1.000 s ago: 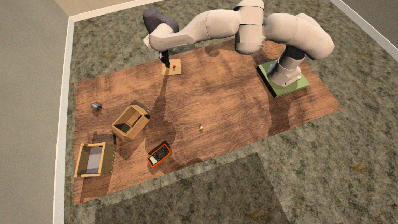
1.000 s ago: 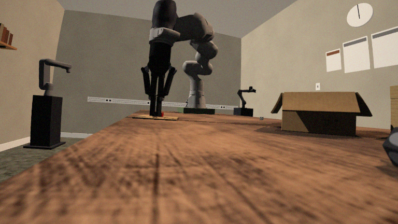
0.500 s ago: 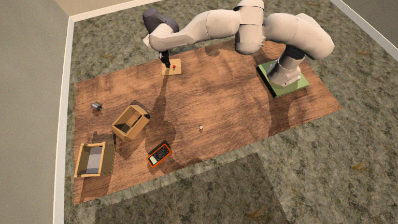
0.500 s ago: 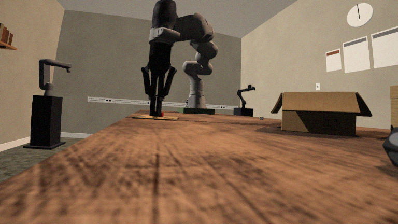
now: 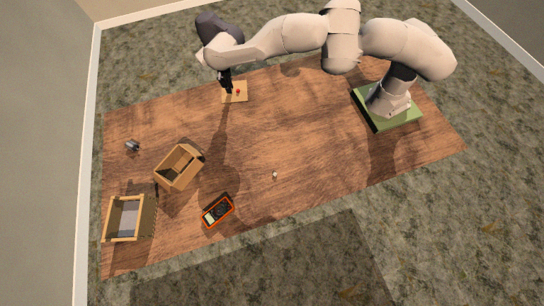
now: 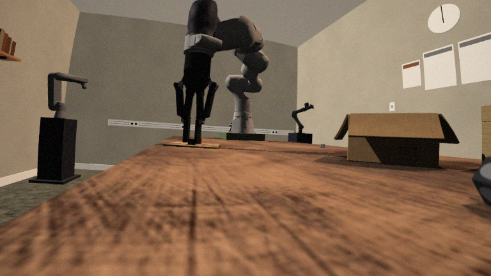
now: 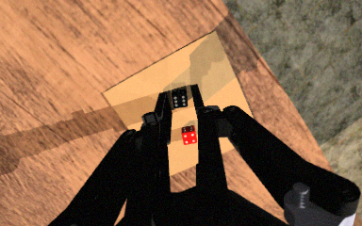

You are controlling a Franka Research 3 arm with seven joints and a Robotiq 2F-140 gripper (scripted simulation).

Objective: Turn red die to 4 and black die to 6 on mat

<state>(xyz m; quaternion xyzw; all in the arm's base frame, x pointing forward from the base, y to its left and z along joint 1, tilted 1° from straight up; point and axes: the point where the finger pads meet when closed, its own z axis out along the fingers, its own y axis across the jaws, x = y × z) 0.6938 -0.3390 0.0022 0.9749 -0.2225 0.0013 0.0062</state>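
The black die is 30 mm below my hand. The rest, counted from my hand: cardboard box 300 mm ahead, 360 mm to the left; then tan mat 20 mm behind, 10 mm to the left, 40 mm below; then red die 40 mm behind, 20 mm to the left, 30 mm below.
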